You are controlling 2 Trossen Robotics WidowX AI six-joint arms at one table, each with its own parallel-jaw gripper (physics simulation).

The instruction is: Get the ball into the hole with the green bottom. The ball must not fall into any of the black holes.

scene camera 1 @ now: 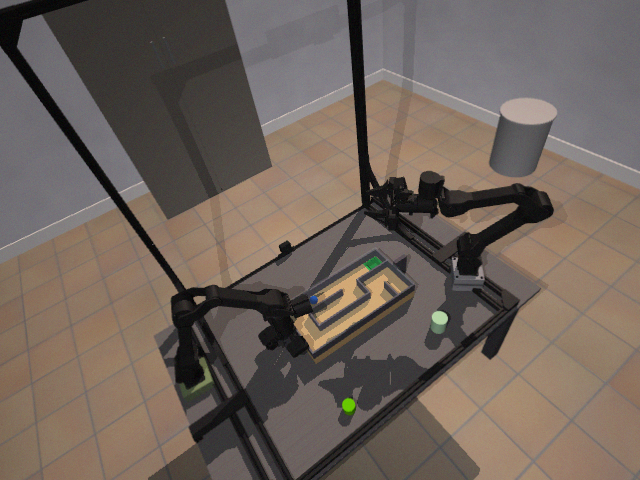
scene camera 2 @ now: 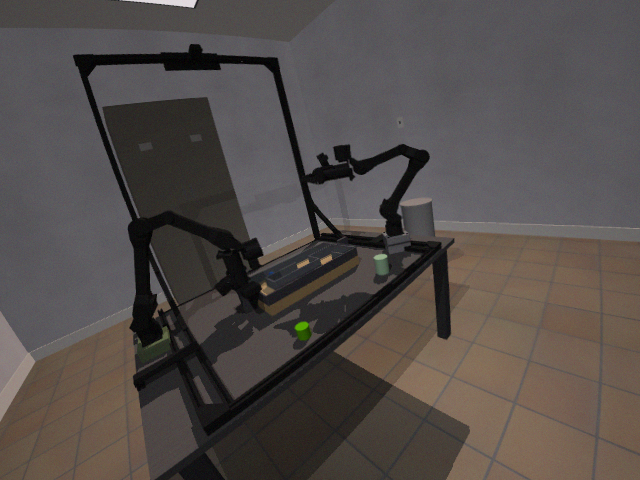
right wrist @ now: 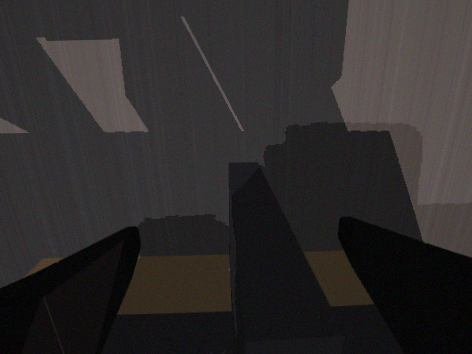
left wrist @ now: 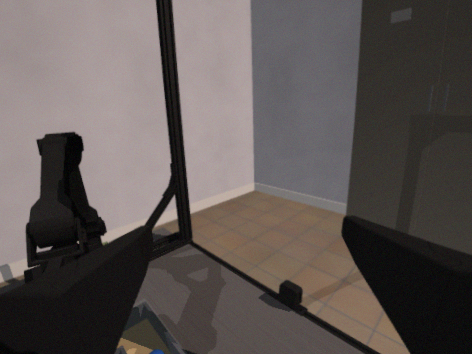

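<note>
The maze box (scene camera 1: 372,321) (scene camera 2: 310,286) (left wrist: 162,330) (right wrist: 175,285) has dark walls and a wooden base and rests mid-table. The blue ball (scene camera 1: 313,299) (left wrist: 157,352) is inside, near the back-left end. The green-bottomed hole (scene camera 1: 372,263) is at the far right end of the back lane. I cannot make out black holes. My right gripper (scene camera 1: 283,342) (scene camera 2: 238,293) (right wrist: 240,231) is open at the box's left end; in the right wrist view, a dark handle (right wrist: 265,250) shows between its spread fingers. My left gripper (scene camera 1: 371,201) (left wrist: 248,230) is open and empty, raised at the back right.
A bright green cylinder (scene camera 1: 348,406) (scene camera 2: 302,331) and a pale green cylinder (scene camera 1: 438,322) (scene camera 2: 381,265) stand on the table in front of the box. Another handle (scene camera 1: 402,262) juts from the box's right end. A black frame post (scene camera 1: 360,113) (left wrist: 175,130) rises near my left gripper.
</note>
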